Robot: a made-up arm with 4 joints.
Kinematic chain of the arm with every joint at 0, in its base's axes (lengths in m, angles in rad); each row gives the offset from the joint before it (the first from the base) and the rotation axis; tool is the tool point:
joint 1: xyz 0 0 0.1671 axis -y
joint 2: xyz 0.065 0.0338 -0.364 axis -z
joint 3: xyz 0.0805 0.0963 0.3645 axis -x
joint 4: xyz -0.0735 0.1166 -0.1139 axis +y
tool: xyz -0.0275 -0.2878 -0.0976
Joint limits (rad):
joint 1: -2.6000..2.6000
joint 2: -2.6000..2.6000
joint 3: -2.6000..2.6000
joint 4: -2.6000..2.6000
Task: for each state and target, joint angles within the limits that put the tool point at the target. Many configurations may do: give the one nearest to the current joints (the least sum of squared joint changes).
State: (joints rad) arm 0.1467 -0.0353 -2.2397 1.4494
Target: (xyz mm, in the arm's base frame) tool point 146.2 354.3 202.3
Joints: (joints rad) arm 0.2653 0.5356 -2.4247 1.0076
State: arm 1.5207 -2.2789 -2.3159 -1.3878
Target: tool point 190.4 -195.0 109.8
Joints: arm 2.3962 -2.6000 -1.9870 -1.2498
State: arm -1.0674 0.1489 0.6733 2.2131
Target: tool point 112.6 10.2 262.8
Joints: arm -0.9042 -0.2413 1.2641 1.9386
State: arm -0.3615 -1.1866 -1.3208 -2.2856
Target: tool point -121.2 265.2 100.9
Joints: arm -0.5718 -0.9198 -1.9861 -2.1191
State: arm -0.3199 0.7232 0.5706 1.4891
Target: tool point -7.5 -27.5 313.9
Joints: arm -0.1988 0.1710 1.3879 0.9819
